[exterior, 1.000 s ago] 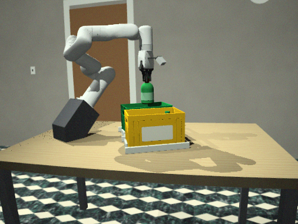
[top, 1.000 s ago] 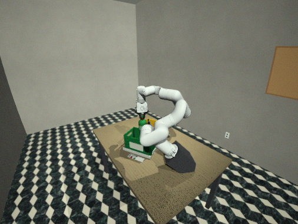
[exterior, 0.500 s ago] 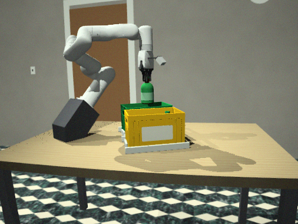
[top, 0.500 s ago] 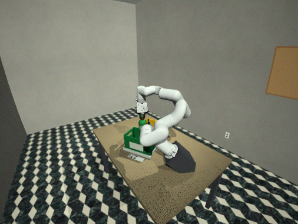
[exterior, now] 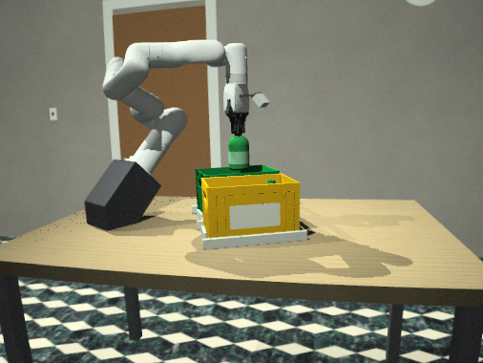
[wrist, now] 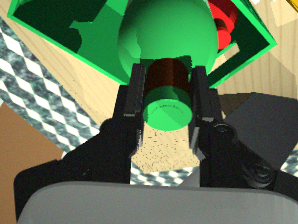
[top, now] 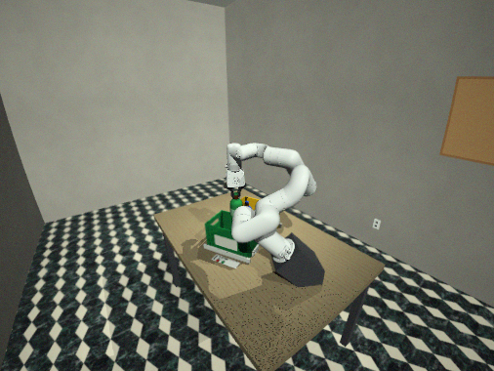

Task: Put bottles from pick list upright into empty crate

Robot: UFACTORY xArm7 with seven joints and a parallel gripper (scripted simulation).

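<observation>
The green-capped bottle is 7 cm below my hand. Round my hand: red bottle 6 cm behind, 6 cm to the right, 24 cm below; green crate 3 cm behind, 3 cm to the left, 25 cm below; yellow crate 11 cm ahead, 16 cm to the right, 25 cm below.
</observation>
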